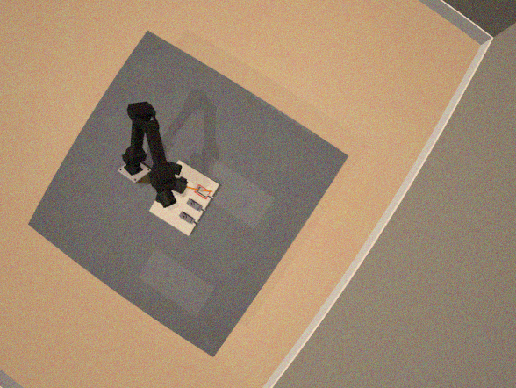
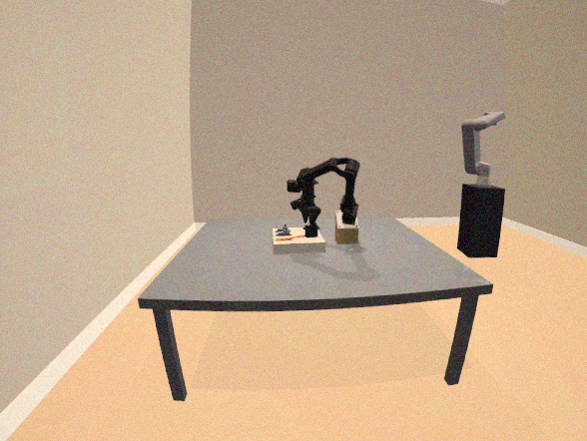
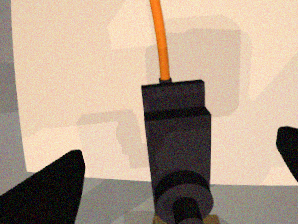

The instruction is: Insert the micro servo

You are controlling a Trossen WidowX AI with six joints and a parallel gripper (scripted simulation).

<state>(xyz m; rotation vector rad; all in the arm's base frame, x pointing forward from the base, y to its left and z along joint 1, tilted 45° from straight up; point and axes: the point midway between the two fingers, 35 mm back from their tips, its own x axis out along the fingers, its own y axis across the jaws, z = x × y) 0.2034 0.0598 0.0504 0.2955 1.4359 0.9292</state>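
Now: gripper tip 80 mm above the white deck, 40 mm to the left of it and 20 mm short of it.
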